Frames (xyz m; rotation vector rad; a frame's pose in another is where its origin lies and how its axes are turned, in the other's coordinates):
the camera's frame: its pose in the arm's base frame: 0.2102 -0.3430 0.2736 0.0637 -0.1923 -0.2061
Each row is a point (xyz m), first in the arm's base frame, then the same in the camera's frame.
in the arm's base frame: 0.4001 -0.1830 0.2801
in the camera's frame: 0.1501 0.1943 -0.0378
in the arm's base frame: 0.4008 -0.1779 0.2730
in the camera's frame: 0.1484 0.1988 -0.0451
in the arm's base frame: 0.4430 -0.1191 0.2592
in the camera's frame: 0.1741 0.2634 -0.0694
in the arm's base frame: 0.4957 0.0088 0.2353
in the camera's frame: 0.1936 0.3968 -0.1087
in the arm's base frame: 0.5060 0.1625 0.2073
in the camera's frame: 0.1662 0.5467 -0.1448
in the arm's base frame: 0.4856 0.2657 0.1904
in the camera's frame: 0.1219 0.6421 -0.1618
